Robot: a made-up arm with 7 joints.
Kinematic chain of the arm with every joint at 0, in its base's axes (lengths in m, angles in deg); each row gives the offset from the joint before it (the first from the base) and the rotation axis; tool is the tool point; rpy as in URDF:
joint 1: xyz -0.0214 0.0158 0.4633 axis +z
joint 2: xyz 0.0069 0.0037 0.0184 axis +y
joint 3: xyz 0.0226 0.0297 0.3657 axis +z
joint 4: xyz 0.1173 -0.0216 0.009 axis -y
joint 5: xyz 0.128 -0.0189 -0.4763 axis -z
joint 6: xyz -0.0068 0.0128 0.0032 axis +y
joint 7: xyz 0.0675 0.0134 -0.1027 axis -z
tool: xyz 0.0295 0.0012 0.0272 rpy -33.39 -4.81 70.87
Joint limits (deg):
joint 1: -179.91..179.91
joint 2: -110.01..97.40
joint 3: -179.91..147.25
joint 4: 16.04..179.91
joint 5: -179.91..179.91
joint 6: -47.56..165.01
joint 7: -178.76..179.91
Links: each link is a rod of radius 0.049 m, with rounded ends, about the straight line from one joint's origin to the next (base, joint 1, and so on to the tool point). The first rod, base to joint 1, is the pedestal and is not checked.
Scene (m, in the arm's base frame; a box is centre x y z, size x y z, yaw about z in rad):
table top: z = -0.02
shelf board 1: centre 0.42 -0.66 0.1 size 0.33 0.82 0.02 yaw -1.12
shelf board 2: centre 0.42 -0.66 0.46 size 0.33 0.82 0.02 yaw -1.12
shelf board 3: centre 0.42 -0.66 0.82 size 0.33 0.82 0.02 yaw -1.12
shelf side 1: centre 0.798 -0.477 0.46 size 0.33 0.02 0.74 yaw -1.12
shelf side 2: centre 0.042 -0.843 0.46 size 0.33 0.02 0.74 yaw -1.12
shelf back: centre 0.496 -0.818 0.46 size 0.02 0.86 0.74 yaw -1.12
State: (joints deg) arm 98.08 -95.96 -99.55 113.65 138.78 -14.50 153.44
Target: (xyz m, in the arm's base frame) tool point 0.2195 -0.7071 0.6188
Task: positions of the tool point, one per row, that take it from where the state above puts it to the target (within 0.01 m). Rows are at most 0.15 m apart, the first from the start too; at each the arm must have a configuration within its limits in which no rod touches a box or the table.
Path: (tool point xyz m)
1: 0.6101 -0.4491 0.2725
2: 0.6180 -0.3431 0.3092
3: 0.6016 -0.2439 0.3603
4: 0.5613 -0.1547 0.4169
5: 0.4963 -0.2701 0.4621
6: 0.4094 -0.3607 0.5052
7: 0.3094 -0.4233 0.5461
8: 0.2047 -0.4578 0.5841
9: 0.1030 -0.4662 0.6188
10: 0.1294 -0.5358 0.6214
11: 0.1585 -0.5999 0.6208
12: 0.1889 -0.6574 0.6191
13: 0.2195 -0.7071 0.6188

